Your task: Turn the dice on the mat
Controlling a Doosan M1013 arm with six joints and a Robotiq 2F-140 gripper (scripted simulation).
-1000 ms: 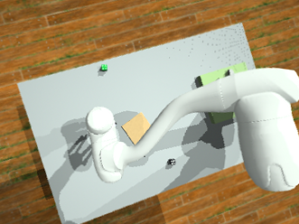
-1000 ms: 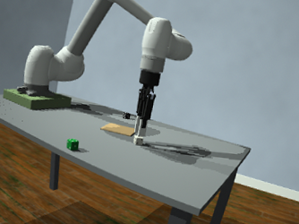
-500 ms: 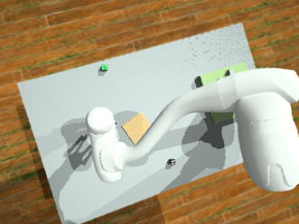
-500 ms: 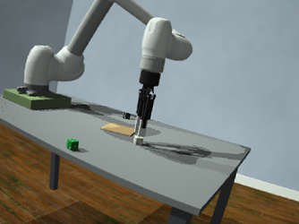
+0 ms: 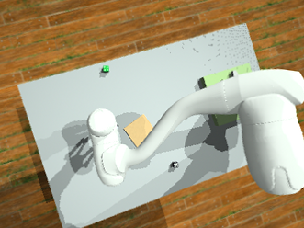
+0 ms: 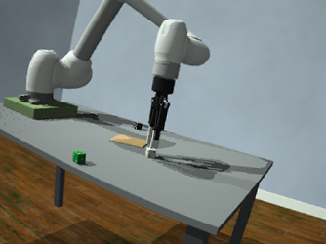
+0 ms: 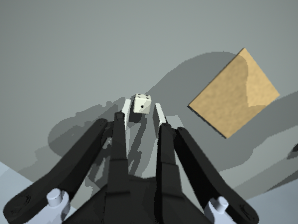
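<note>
Now: hand 6 cm above the white die. From my hand the other things lie so: green die: 5 cm behind, 29 cm to the right, 6 cm below; then black die: 33 cm behind, 32 cm to the left, 6 cm below; then tan mat: 17 cm behind, 9 cm to the left, 7 cm below.
</note>
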